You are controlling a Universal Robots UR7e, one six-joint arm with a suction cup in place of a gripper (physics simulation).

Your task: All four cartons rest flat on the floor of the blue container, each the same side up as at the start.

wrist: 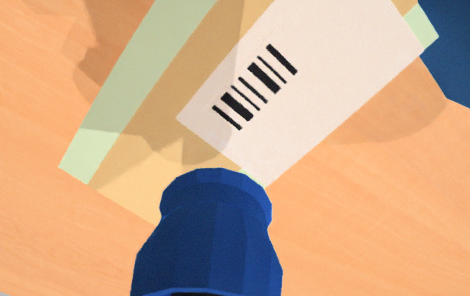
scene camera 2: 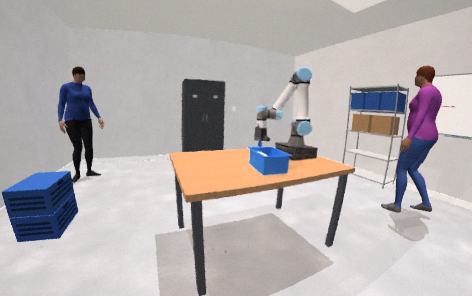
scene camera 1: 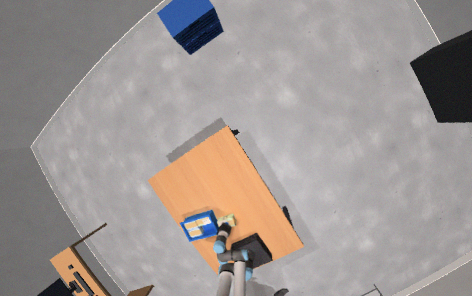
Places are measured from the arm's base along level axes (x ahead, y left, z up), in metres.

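Where they show: end effector, tool point: (wrist: pixel 215 215) (scene camera 2: pixel 259 146) (scene camera 1: pixel 226 223); arm's base, origin of the base link: (scene camera 2: pixel 295 145).
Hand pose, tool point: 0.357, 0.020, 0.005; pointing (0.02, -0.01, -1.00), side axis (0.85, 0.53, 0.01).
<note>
Each offset is from my tool point to the top centre of the thing, as dx, dy, dz. Level surfaces: height alone.
A tan carton @(-0.015, +0.019, -0.031) (scene camera 1: pixel 228 219) (wrist: pixel 310 90) with pale green edges and a white barcode label lies on the table beside the blue container @(+0.037, +0.248, +0.011) (scene camera 1: pixel 214 222) (scene camera 2: pixel 269 164) (wrist: pixel 455 50), outside it. Tan cartons with pale labels @(+0.080, +0.185, -0.020) (scene camera 1: pixel 199 224) lie inside the container; their exact number is hard to tell. My gripper, a blue suction cup (scene camera 2: pixel 260 144) (wrist: pixel 215 195), is off and open. It hangs above the near end of the outside carton in the wrist view, apart from it. In scene camera 1 the arm's wrist hides the cup. The container's wall hides the outside carton in scene camera 2.
The wooden table @(dz -0.109) (scene camera 1: pixel 210 170) (scene camera 2: pixel 215 177) carries the arm's black base block (scene camera 1: pixel 256 245) (scene camera 2: pixel 297 151) near the container. Blue crates (scene camera 1: pixel 187 20) (scene camera 2: pixel 40 200), a dark cabinet (scene camera 2: pixel 202 112), a shelf rack (scene camera 2: pixel 346 130) and two people (scene camera 2: pixel 77 102) (scene camera 2: pixel 425 112) stand around it.
</note>
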